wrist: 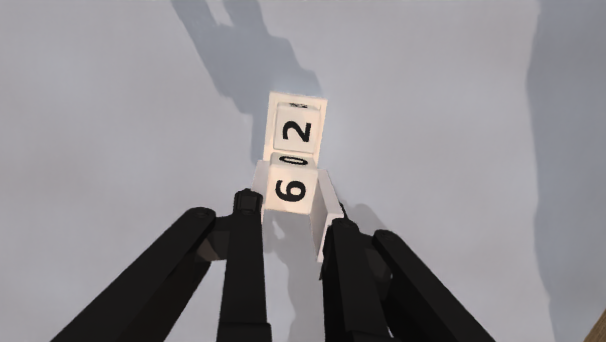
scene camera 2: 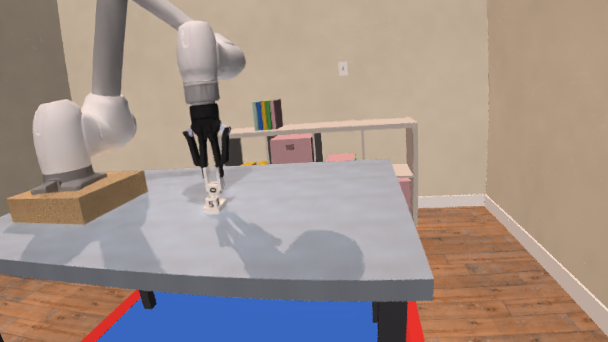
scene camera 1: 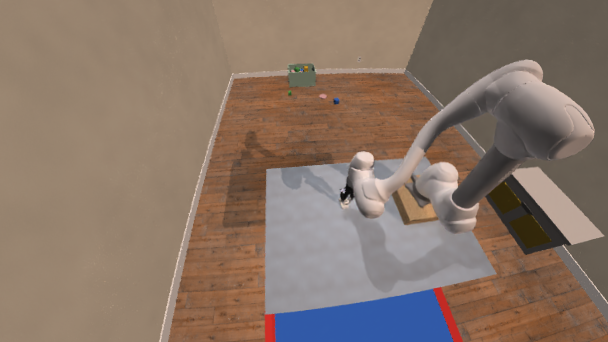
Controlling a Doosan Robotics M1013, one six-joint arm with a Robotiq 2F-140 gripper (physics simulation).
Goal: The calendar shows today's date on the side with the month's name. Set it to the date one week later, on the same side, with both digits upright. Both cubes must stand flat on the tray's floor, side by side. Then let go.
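The white tray (scene camera 2: 212, 212) (wrist: 270, 127) sits on the table. One white cube (wrist: 298, 131) is in its far end in the wrist view, a 2 on top; its edge-on print is unreadable. In scene camera 2, a 5 shows on that cube (scene camera 2: 211, 204), with another dark mark on its right face. My gripper (scene camera 2: 213, 186) (wrist: 289, 183) points down, shut on the other cube (scene camera 2: 213, 190) (wrist: 291, 191), lifted above the tray's near end. This cube has a 6 on top and a 0 on a side face. In scene camera 1 the gripper (scene camera 1: 345, 198) is small. The month's name is not readable.
The arm's wooden base block (scene camera 1: 415, 212) (scene camera 2: 55, 209) is on the same grey table (scene camera 1: 310, 260) (scene camera 2: 300, 220). A shelf unit (scene camera 2: 411, 150) with books (scene camera 2: 267, 115) stands beyond the table. A toy box (scene camera 1: 302, 79) is on the floor far off.
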